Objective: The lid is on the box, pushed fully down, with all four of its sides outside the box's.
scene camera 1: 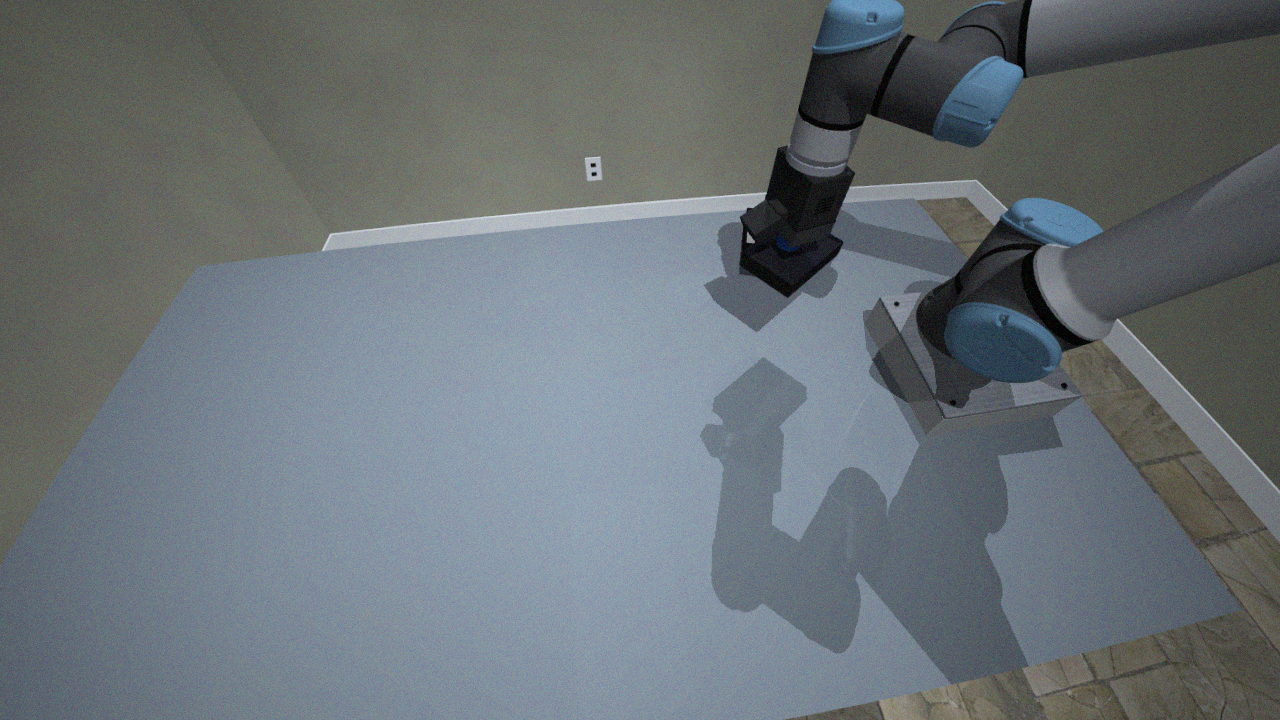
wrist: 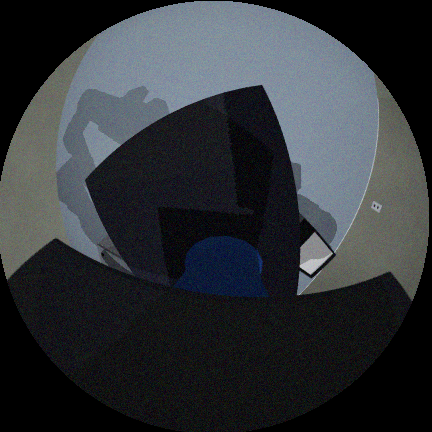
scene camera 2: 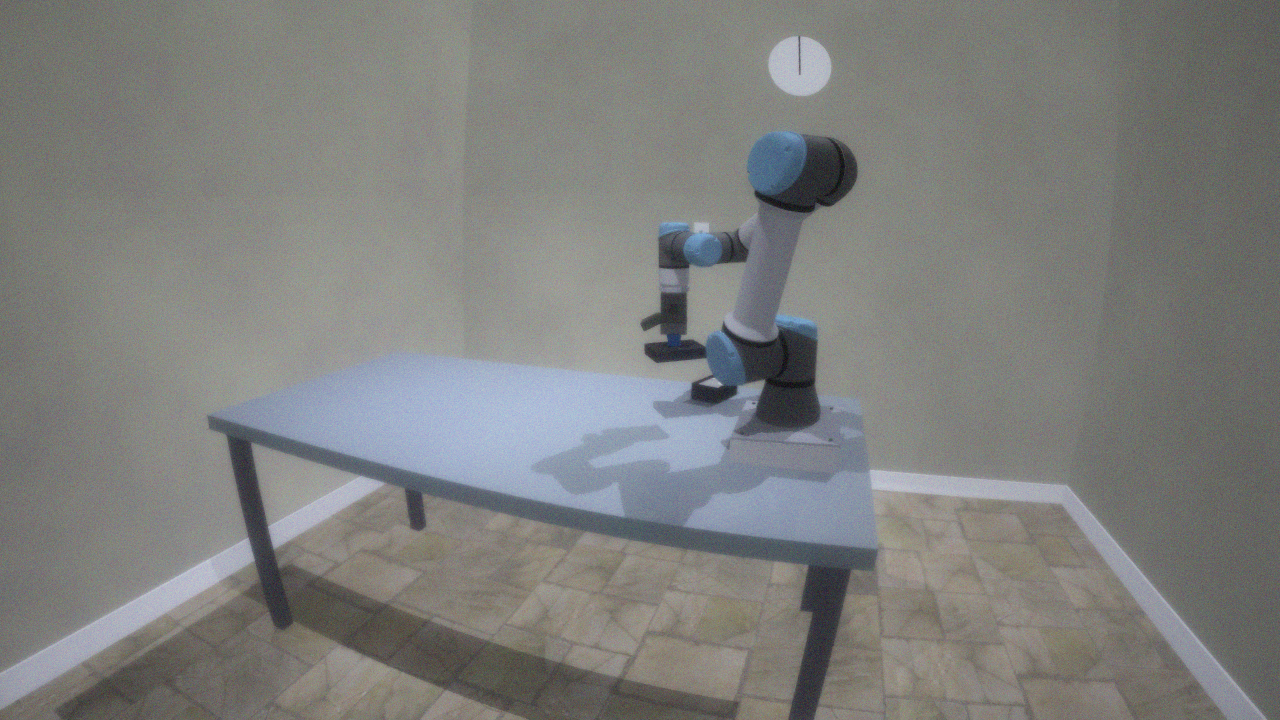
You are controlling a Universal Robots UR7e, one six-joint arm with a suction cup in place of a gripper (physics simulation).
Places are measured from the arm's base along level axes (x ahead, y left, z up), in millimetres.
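Pixels of known places: end effector, tool point: (scene camera 1: 786, 249) (wrist: 224, 252) (scene camera 2: 673, 349); arm's base, origin of the base link: (scene camera 2: 788, 415).
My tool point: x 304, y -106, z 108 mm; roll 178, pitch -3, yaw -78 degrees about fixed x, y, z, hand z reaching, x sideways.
Ahead of a thing's pixels: the offset from my tool point to its middle. Level surfaces: height alone.
The black lid {6 mm back, 8 mm left, 1 mm down} (scene camera 1: 802, 266) (scene camera 2: 673, 351) (wrist: 192, 150) hangs roughly level in the air under my blue suction cup (scene camera 1: 787, 243) (scene camera 2: 674, 340) (wrist: 223, 265), which is shut on its top face. The box, black with a white inside, stands open on the table: in scene camera 2 the box {71 mm back, 226 mm right, 155 mm down} (scene camera 2: 713, 390) is below the lid and to its right, apart from it. In the wrist view the box (wrist: 316, 254) shows partly past the lid's right edge. In scene camera 1 the lid and wrist hide most of it. In that view one lid corner points towards the camera.
The arm's base plate (scene camera 1: 1011, 404) (scene camera 2: 783, 452) is bolted to the right part of the blue-grey table {179 mm down} (scene camera 1: 402, 402) (scene camera 2: 447, 429). In scene camera 2 the box stands behind the base and left of it. A wall with an outlet (scene camera 1: 593, 168) (wrist: 376, 206) rises beyond the table's back edge.
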